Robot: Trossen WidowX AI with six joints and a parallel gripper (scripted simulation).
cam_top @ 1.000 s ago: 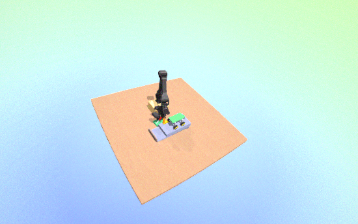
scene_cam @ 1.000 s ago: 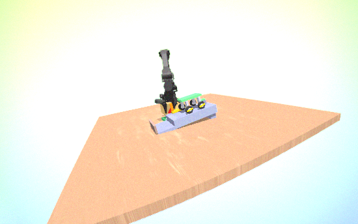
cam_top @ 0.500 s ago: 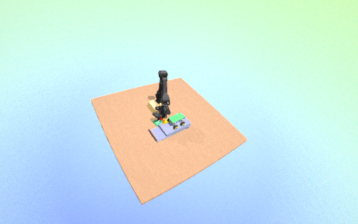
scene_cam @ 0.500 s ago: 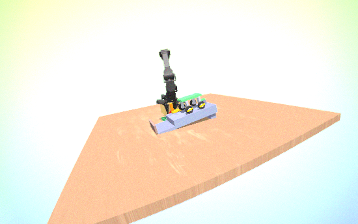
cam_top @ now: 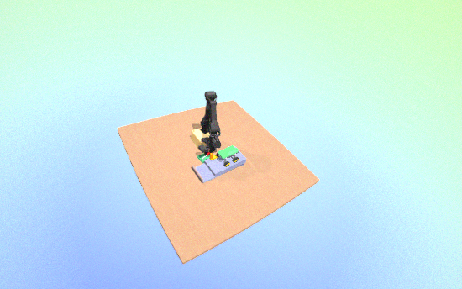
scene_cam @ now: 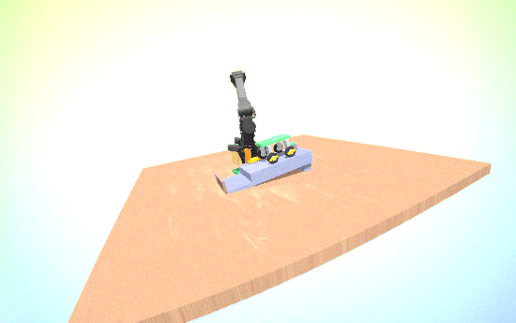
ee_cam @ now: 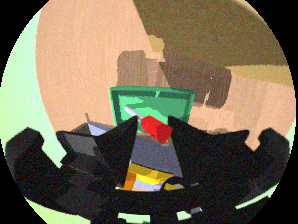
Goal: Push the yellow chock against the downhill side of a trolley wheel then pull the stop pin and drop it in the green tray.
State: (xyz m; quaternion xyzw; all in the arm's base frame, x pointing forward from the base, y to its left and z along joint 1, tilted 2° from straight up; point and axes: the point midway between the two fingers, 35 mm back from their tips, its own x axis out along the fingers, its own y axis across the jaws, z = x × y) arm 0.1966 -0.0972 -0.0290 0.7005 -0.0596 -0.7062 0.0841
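My gripper tip is now 10 mm to the left of the red-headed stop pin. Round my gripper tip: yellow chock 80 mm ahead, 50 mm above; then grey ramp 140 mm ahead, 80 mm to the left, 10 mm above; then green tray 10 mm to the right, 40 mm below.
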